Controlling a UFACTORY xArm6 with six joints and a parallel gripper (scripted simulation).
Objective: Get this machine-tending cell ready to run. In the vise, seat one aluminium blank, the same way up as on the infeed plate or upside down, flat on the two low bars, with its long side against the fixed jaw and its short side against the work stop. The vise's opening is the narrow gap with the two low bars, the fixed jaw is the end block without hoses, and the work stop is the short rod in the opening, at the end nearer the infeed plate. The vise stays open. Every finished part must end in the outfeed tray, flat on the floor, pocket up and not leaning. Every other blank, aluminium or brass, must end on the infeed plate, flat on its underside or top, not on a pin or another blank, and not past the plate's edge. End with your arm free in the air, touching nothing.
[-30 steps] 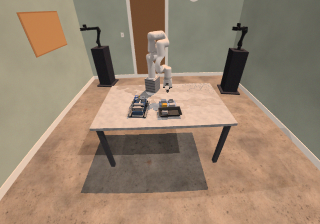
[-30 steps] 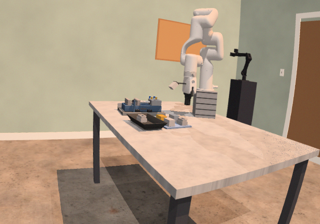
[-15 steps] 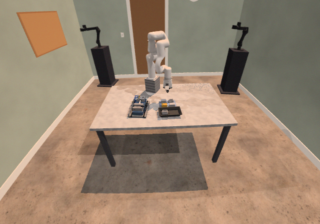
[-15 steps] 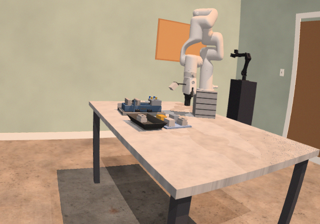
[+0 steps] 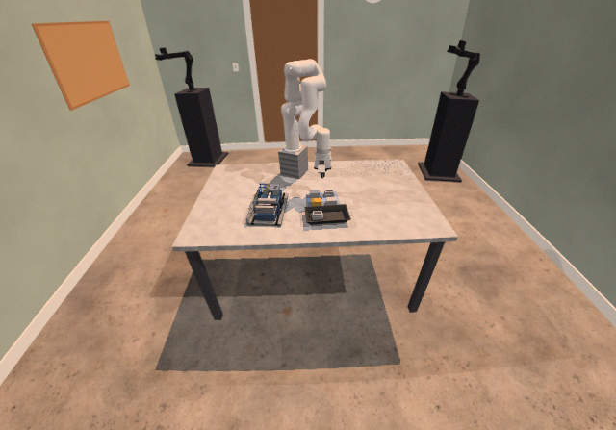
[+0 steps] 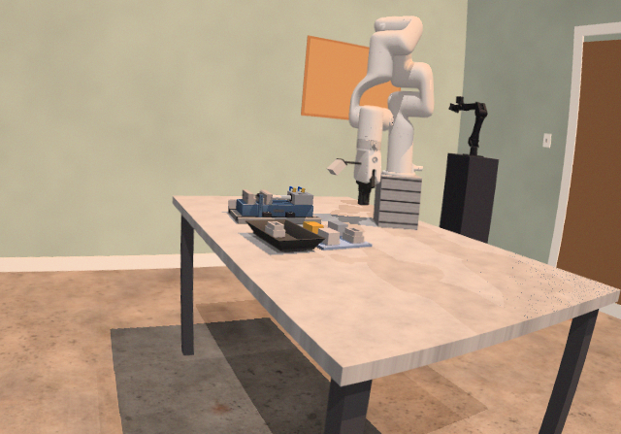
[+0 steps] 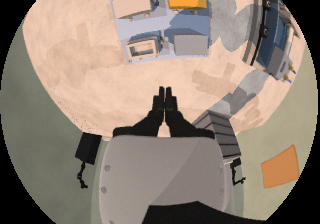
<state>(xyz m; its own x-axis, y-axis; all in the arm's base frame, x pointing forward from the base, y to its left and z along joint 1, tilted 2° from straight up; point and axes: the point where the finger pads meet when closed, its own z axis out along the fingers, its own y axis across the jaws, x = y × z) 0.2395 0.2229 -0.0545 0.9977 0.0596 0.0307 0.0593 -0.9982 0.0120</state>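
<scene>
Now: hand 150 mm short of the brass blank, 100 mm above it and 20 mm to the left of it. Round my hand: blue vise 290 mm to the right, 210 mm ahead, 90 mm below.
</scene>
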